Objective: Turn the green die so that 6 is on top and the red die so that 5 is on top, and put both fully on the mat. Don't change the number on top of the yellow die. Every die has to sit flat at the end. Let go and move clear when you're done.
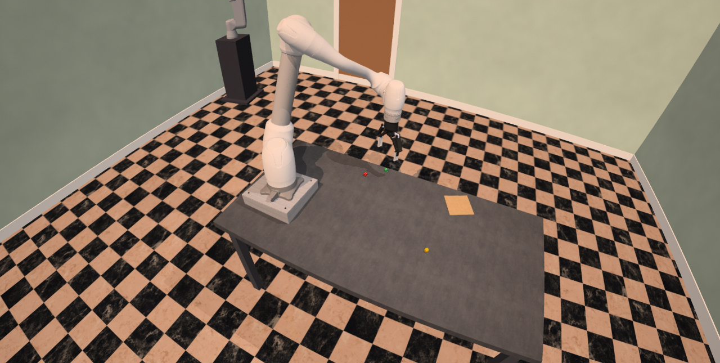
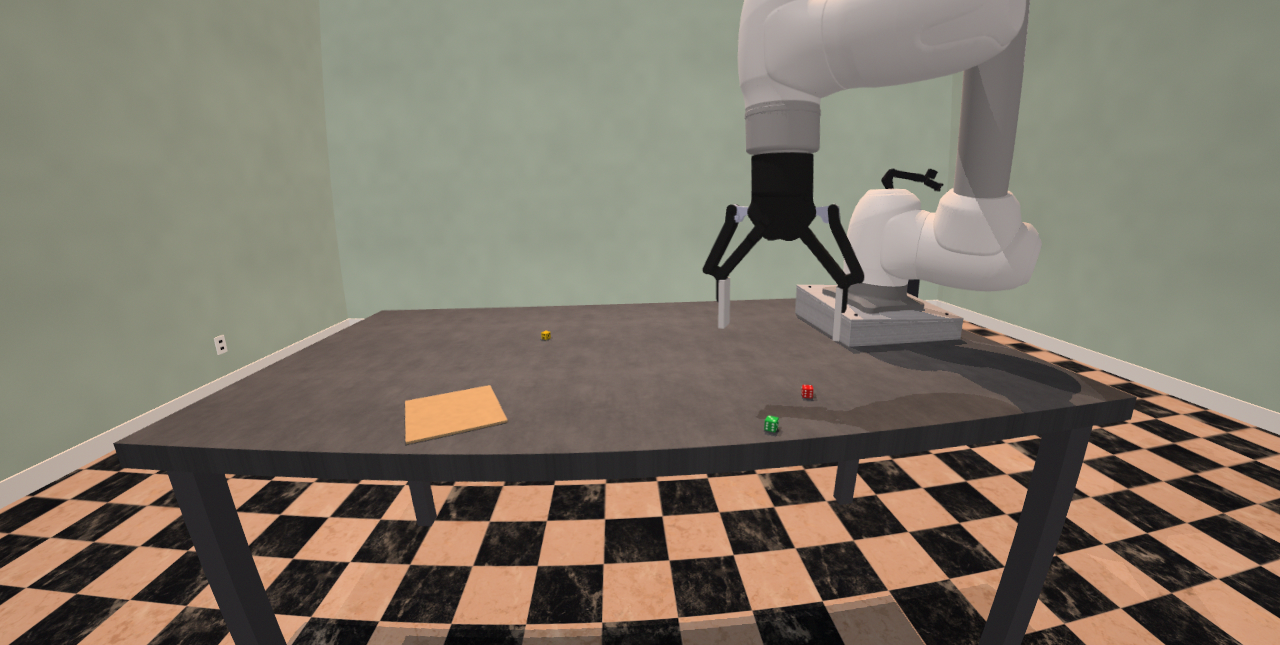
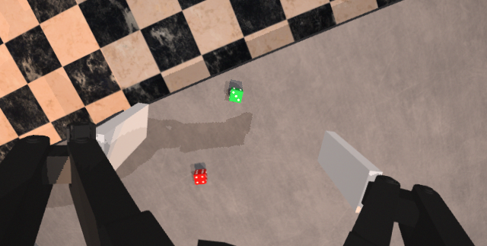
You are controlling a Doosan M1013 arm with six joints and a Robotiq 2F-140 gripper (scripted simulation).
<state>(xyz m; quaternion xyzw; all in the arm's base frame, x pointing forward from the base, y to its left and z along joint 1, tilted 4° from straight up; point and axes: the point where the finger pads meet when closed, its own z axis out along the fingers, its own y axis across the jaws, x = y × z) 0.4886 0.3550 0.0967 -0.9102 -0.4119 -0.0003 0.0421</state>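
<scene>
Now: the green die 14 cm below my hand. Also, from my hand: yellow die (30 cm ahead, 50 cm to the right, 14 cm below); red die (10 cm behind, 7 cm to the right, 14 cm below); orange mat (45 cm ahead, 16 cm to the right, 15 cm below).
</scene>
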